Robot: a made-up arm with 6 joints. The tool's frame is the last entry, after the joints.
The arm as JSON. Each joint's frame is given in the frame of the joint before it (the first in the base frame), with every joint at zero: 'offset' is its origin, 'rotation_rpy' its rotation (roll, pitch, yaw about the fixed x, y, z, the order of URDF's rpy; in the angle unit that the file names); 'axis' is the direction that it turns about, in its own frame. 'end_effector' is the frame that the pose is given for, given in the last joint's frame.
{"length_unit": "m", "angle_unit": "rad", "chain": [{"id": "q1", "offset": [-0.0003, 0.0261, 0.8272], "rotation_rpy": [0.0, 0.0, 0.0], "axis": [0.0, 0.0, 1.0]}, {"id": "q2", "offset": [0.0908, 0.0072, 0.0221], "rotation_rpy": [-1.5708, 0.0, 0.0], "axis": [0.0, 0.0, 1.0]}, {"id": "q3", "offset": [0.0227, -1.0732, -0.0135], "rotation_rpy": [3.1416, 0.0, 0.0], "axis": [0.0, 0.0, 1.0]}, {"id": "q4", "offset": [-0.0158, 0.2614, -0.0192], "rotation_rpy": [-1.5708, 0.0, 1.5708], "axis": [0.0, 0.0, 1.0]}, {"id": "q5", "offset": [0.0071, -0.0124, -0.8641], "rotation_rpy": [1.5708, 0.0, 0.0], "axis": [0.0, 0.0, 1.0]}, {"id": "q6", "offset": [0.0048, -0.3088, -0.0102], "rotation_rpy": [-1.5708, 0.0, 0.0], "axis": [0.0, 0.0, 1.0]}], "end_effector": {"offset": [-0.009, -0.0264, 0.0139], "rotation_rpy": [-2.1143, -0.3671, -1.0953]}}
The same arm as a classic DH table. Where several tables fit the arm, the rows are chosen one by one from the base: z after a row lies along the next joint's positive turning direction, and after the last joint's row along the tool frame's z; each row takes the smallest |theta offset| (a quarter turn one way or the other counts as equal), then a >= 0, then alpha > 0; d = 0 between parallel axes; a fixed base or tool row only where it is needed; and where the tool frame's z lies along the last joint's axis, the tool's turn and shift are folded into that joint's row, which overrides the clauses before.
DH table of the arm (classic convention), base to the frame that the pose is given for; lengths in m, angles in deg. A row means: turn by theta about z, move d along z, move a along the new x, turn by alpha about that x. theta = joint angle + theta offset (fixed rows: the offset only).
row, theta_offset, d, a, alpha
base (fixed), -89.34, 0.0000, -0.0261, 0.00
q1, 89.34, 0.8493, 0.0908, -90.00
q2, -88.79, 0.0000, 1.0734, 180.00
q3, 1.21, -0.0129, 0.2614, -90.00
q4, 0.00, -0.8483, 0.0071, 90.00
q5, 0.00, 0.0022, 0.0048, -90.00
q6, -74.99, -0.3035, 0.0232, -118.86
tool (fixed), -24.19, -0.0177, 0.0000, 0.00

